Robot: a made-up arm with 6 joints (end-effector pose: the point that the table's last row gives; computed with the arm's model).
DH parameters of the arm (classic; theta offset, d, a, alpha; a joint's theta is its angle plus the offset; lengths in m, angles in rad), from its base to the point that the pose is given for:
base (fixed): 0 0 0 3.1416
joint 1: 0 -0.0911 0.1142 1.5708
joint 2: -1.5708 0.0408 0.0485 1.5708
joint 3: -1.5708 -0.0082 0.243 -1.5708
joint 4: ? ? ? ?
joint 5: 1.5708 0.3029 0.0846 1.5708
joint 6: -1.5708 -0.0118 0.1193 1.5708
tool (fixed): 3.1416 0.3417 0 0
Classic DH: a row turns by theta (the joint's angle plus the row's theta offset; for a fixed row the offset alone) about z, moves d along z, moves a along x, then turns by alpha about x.
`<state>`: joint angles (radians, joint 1 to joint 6).
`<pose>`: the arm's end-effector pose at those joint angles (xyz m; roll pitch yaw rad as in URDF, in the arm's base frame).
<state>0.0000 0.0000 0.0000 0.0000 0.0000 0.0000</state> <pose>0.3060 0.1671 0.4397 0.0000 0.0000 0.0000</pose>
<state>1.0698 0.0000 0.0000 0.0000 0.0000 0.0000</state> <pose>0.2935 -0.1881 0.4397 0.0000 0.0000 -1.0698</pose>
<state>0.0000 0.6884 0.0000 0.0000 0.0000 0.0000</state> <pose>0.4838 0.1671 0.2385 0.0000 0.6884 0.0000</pose>
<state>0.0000 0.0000 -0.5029 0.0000 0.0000 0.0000</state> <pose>0.3060 0.0068 0.4634 0.5029 0.0000 0.0000</pose>
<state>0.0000 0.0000 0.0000 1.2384 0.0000 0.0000</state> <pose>-0.1668 0.0919 0.4397 0.0000 0.0000 1.2384</pose>
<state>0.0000 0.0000 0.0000 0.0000 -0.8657 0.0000</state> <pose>0.3060 0.3587 0.3402 -0.8657 0.0000 0.0000</pose>
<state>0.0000 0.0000 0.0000 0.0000 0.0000 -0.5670</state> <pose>0.5082 0.1671 0.4503 0.0000 0.5670 0.0000</pose>
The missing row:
joint 4: 0 0.043 -0.3575 -1.5708
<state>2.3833 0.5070 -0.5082 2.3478 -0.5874 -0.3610</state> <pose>-0.0399 0.5494 0.4560 -0.4250 -0.3772 -0.3842</pose>
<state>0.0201 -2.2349 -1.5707 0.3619 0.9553 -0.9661</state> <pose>-0.2826 -0.1261 0.3185 -0.5403 0.2836 2.6039</pose>
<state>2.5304 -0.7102 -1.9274 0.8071 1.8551 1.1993</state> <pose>0.1139 0.1182 -0.1072 -2.8541 -0.4124 -2.1155</pose>
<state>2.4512 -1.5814 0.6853 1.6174 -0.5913 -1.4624</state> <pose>0.0690 -0.4427 -0.3353 -1.6922 -0.5898 -2.9792</pose>
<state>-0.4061 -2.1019 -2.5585 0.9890 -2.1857 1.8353</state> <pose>0.2846 0.2072 0.1269 1.4586 1.4105 2.6251</pose>
